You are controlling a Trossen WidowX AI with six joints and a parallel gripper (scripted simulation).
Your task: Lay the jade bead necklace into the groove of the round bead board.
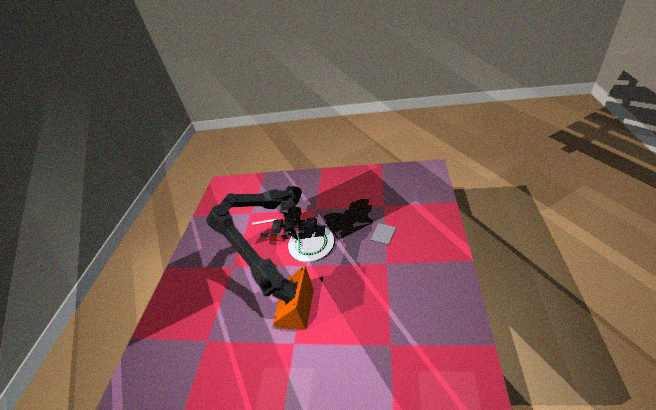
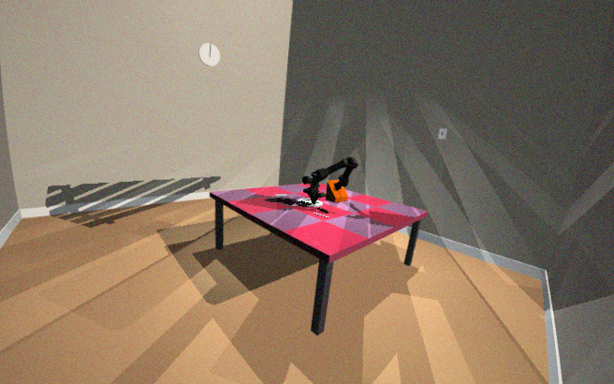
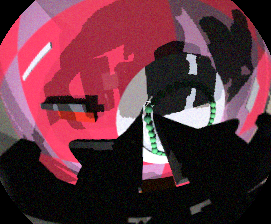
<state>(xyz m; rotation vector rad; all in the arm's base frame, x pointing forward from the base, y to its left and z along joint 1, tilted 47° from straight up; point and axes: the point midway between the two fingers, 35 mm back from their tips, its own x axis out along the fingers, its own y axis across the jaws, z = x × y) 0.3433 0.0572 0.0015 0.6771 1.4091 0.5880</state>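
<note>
My gripper tip is 6 cm to the left of the round white bead board, 2 cm past it and 1 cm above it. From my gripper tip the other things lie so: red-handled tool: 12 cm to the left, 2 cm ahead, 1 cm below; flat grey pad: 37 cm to the right, 1 cm below, 1 cm ahead; thin white rod: 19 cm to the left, 13 cm ahead, 1 cm below.
</note>
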